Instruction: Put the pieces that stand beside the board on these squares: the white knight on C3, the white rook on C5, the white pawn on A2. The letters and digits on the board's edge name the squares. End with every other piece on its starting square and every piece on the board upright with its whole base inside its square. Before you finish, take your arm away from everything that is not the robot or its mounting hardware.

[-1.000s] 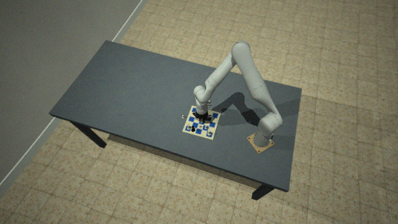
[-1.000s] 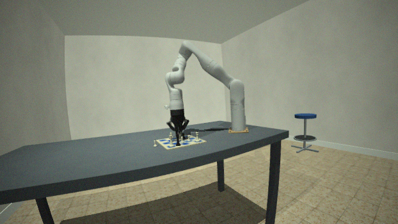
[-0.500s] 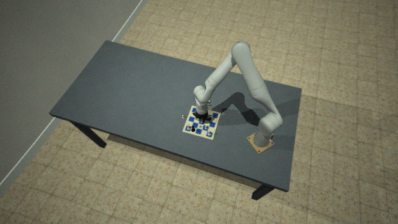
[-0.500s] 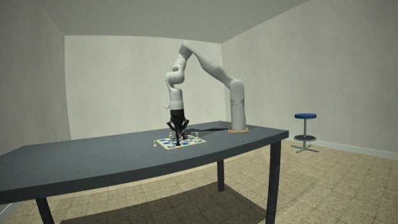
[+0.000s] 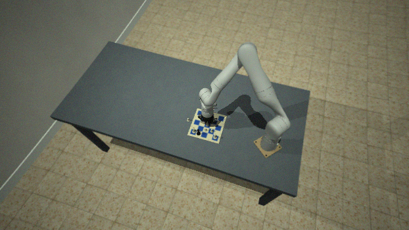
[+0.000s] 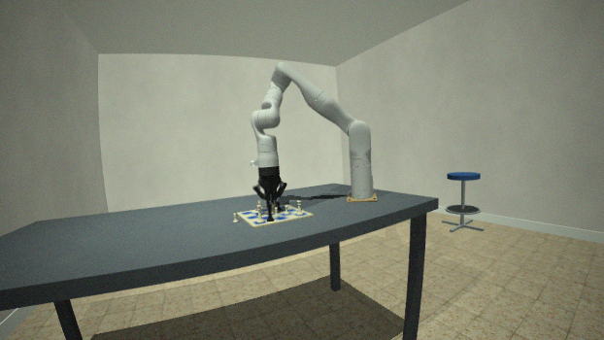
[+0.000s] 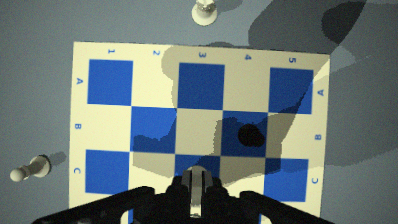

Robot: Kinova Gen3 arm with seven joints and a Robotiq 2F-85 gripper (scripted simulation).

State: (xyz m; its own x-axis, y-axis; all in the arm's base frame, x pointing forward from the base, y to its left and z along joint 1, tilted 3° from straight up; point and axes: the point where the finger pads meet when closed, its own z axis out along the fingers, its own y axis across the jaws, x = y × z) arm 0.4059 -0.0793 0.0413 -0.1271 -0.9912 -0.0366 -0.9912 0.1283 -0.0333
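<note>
Right now my hand is 40 mm above the chessboard. From my hand the other things lie so: white king 80 mm ahead, 60 mm to the left; black pawn 50 mm behind, 30 mm to the right, 20 mm below; white rook 20 mm behind, 140 mm to the right, 20 mm below.
</note>
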